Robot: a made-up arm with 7 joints.
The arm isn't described. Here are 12 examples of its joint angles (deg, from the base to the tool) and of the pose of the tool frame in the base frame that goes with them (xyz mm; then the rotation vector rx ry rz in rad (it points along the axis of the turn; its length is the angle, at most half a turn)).
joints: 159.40 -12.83 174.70 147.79 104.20 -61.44 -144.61
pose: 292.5 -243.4 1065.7 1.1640 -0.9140 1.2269
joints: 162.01 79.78 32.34 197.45 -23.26 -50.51 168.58
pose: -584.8 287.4 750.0 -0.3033 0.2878 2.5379
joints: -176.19 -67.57 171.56 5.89 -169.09 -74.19 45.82
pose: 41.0 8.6 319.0 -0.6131 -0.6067 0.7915
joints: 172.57 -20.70 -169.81 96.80 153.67 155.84 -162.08
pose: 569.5 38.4 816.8 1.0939 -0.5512 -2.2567
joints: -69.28 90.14 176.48 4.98 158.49 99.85 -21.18
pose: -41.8 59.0 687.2 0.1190 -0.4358 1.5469
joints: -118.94 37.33 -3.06 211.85 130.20 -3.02 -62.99
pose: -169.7 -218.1 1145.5 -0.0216 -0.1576 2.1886
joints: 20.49 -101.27 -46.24 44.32 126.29 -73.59 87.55
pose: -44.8 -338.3 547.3 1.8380 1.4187 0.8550
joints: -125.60 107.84 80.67 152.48 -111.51 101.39 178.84
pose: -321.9 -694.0 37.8 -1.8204 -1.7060 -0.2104
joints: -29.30 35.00 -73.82 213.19 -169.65 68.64 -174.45
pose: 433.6 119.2 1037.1 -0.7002 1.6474 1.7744
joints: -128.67 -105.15 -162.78 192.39 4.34 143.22 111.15
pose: 438.9 559.7 214.2 1.9412 -0.9749 -0.6188
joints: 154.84 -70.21 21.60 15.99 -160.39 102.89 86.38
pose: -163.9 -37.0 728.0 -0.0883 0.1412 -1.9654
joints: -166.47 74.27 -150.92 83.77 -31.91 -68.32 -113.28
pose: -439.9 170.6 893.7 -1.1977 -0.4832 1.1396
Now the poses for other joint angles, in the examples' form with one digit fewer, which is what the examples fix.
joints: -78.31 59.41 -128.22 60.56 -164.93 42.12 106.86
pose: -429 -85 803 0.746 -0.510 -2.018
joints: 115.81 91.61 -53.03 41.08 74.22 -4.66 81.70
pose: 344 243 178 -2.109 1.286 -1.764
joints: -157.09 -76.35 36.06 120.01 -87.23 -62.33 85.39
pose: 641 -46 764 1.531 0.801 0.353
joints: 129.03 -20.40 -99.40 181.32 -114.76 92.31 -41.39
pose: 154 -330 1158 1.850 -0.588 0.473
